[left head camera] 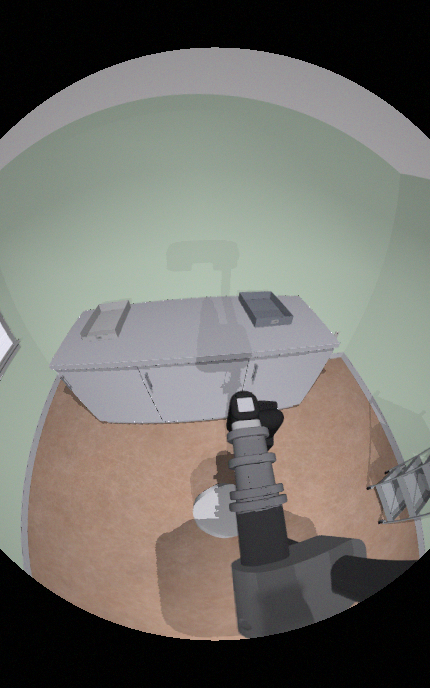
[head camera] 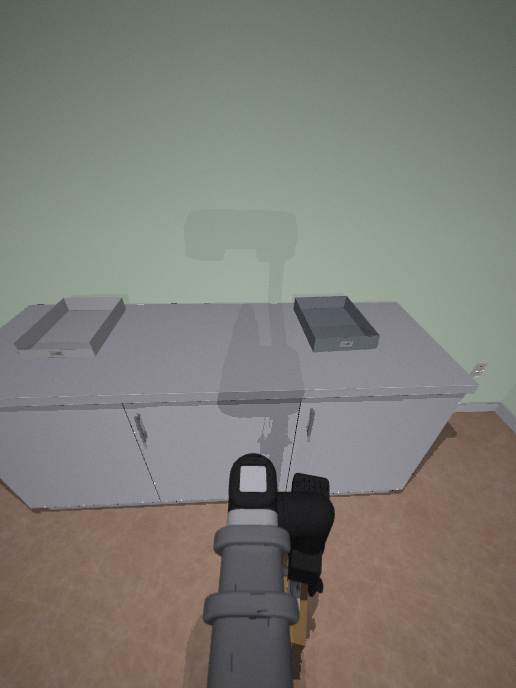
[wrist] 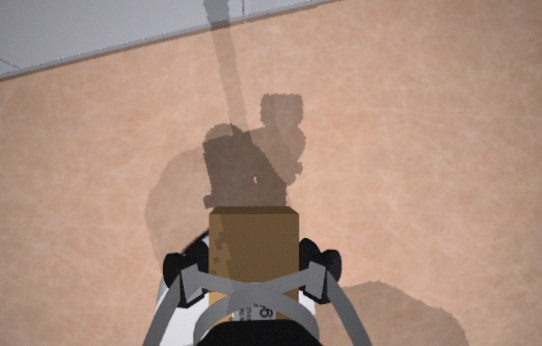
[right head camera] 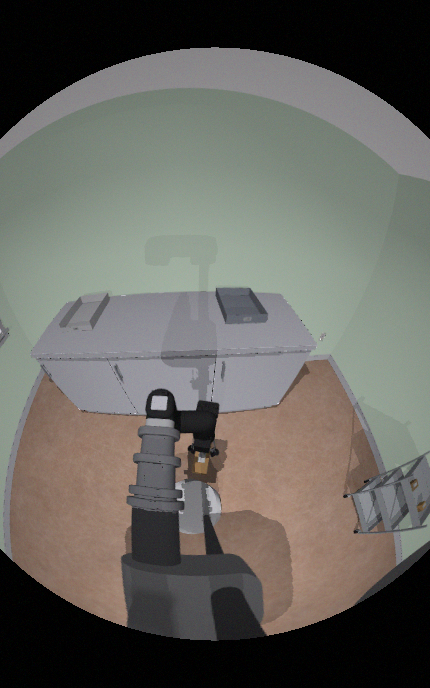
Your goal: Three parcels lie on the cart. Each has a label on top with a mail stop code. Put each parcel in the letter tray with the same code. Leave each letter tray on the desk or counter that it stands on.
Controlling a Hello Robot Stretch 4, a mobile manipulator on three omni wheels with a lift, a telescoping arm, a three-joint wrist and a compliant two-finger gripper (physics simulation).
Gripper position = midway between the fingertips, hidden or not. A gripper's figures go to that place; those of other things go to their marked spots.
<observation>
My gripper (head camera: 292,583) is 76 cm from the lens. A grey letter tray (head camera: 333,323): 127 cm from the lens. A grey counter (head camera: 177,393) is 92 cm from the lens. The marked spots on the grey counter and the grey letter tray are 73 cm apart.
</observation>
